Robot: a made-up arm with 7 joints. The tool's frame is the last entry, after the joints. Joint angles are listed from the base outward. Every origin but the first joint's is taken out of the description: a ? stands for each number. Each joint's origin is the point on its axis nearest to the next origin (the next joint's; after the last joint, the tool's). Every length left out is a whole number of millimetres.
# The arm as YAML. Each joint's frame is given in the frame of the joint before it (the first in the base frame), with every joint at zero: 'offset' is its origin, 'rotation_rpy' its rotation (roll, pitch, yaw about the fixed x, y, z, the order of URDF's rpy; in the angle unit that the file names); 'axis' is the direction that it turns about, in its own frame. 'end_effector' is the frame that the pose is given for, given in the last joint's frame.
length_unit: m
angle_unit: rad
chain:
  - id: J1
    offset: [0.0, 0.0, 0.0]
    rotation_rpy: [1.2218, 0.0, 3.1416]
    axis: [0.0, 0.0, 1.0]
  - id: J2
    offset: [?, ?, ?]
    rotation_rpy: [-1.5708, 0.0, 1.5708]
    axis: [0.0, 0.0, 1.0]
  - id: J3
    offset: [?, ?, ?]
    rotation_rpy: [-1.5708, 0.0, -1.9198]
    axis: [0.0, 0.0, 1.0]
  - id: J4
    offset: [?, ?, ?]
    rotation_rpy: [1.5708, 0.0, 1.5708]
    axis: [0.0, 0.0, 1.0]
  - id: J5
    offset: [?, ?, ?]
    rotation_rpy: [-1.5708, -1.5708, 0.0]
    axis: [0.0, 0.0, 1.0]
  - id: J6
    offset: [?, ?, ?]
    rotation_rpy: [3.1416, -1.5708, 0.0]
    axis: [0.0, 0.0, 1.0]
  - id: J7
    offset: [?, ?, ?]
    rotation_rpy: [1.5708, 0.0, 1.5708]
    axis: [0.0, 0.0, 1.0]
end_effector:
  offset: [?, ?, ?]
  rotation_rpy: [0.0, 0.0, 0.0]
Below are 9 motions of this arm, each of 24 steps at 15 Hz.
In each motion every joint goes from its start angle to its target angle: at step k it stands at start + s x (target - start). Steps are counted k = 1, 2, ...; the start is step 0. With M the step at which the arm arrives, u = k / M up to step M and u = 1 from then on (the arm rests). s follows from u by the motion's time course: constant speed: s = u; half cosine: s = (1 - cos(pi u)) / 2; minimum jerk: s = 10 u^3 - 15 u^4 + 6 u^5.
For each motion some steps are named. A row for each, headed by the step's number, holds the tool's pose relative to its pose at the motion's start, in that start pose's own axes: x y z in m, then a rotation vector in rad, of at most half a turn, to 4 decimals.
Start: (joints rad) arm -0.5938 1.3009 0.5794 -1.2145 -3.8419 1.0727 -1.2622
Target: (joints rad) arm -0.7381 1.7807 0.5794 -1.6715 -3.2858 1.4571 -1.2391
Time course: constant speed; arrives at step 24
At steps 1, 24:
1: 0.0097 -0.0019 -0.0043 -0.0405 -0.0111 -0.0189
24: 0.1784 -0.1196 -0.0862 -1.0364 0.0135 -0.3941

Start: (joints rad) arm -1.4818 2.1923 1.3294 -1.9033 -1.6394 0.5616 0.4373
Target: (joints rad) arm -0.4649 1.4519 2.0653 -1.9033 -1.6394 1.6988 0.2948
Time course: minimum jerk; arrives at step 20
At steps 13, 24:
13: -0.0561 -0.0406 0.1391 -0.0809 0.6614 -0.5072
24: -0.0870 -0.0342 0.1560 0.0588 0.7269 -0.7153

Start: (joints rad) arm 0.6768 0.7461 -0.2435 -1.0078 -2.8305 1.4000 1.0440
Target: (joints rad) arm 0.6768 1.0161 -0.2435 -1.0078 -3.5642 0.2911 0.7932
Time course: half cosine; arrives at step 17
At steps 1, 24:
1: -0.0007 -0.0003 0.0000 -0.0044 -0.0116 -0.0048
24: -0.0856 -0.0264 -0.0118 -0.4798 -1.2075 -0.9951

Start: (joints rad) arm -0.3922 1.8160 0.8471 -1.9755 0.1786 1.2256 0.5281
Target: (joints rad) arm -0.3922 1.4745 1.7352 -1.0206 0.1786 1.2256 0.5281
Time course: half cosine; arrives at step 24
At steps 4, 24:
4: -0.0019 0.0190 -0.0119 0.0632 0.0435 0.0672
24: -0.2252 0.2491 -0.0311 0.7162 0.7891 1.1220

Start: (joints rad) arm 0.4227 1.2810 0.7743 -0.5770 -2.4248 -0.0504 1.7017
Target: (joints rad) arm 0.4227 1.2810 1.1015 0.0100 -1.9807 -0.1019 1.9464
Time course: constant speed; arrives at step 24
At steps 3, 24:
3: -0.0155 -0.0080 0.0022 -0.0369 0.0664 0.1245
24: -0.0896 -0.0853 0.0488 -0.1958 0.5526 1.0268

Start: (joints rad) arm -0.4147 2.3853 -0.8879 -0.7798 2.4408 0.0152 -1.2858
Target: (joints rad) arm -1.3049 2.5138 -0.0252 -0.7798 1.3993 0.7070 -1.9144
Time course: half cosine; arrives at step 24
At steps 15, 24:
15: -0.0074 0.1510 0.1004 0.2723 -0.1407 -0.2717
24: -0.0712 0.1887 0.1750 0.4078 0.0015 -0.3270

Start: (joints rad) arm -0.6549 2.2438 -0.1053 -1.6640 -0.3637 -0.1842 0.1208
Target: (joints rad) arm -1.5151 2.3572 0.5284 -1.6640 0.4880 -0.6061 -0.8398
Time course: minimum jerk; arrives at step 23
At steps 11, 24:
11: -0.0377 0.1463 0.0964 0.6629 0.1236 -0.3499
24: 0.0068 0.2266 0.2927 1.4797 0.4198 -0.9641

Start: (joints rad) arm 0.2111 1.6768 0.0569 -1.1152 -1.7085 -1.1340 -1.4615
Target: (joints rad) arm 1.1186 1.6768 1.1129 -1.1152 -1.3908 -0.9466 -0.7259
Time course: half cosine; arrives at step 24
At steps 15, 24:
15: 0.0494 0.0075 0.0463 -0.2029 0.2119 0.7322
24: 0.0639 0.0079 0.0752 -0.2890 0.3373 1.0190

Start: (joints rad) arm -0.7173 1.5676 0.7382 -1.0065 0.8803 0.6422 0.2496
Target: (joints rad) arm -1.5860 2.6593 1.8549 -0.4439 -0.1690 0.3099 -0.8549
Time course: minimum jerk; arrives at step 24
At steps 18, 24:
18: 0.1596 0.1750 0.3779 1.1537 -1.0437 -0.1148
24: 0.1364 0.1941 0.4160 1.2896 -1.0339 -0.0704

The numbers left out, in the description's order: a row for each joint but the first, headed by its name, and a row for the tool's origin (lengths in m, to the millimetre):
J2: 0.0 0.0 0.0
J3: -0.175 0.064 0.0
J4: 0.0 -0.021 0.0
J5: 0.028 -0.229 0.0
J6: 0.0 0.0 0.0
J7: 0.0 0.0 0.0
tool: 0.0 0.0 0.0

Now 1 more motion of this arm.
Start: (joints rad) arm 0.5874 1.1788 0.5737 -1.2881 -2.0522 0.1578 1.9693
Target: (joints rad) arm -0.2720 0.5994 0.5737 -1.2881 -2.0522 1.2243 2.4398
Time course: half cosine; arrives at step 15
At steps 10, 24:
10: 0.0970 -0.0532 -0.0394 1.0488 -0.3131 1.0162
24: 0.1538 -0.0573 -0.0539 1.3938 -0.3976 1.3200

